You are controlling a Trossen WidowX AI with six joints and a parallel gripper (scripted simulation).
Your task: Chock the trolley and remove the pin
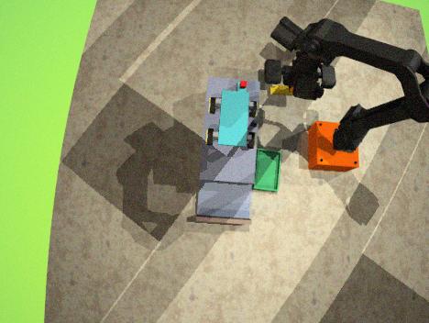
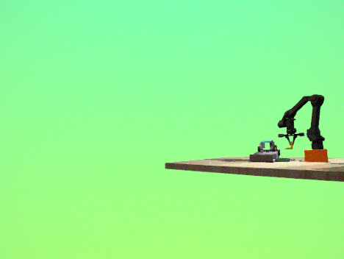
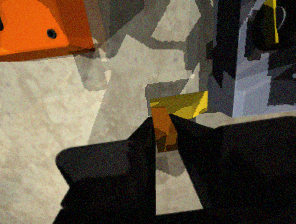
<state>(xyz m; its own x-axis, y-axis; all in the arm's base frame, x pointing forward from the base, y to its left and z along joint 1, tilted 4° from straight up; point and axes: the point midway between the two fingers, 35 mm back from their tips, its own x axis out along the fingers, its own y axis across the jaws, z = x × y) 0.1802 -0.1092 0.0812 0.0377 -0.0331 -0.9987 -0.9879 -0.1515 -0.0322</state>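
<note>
My gripper tip is now 20 mm short of the green tray, 230 mm to the right of it and 120 mm above it. Round my gripper tip: cyan trolley 150 mm ahead, 130 mm to the left; then red-headed stop pin 140 mm ahead, 30 mm to the left, 20 mm above; then yellow chock 20 mm ahead, 10 mm below.
</note>
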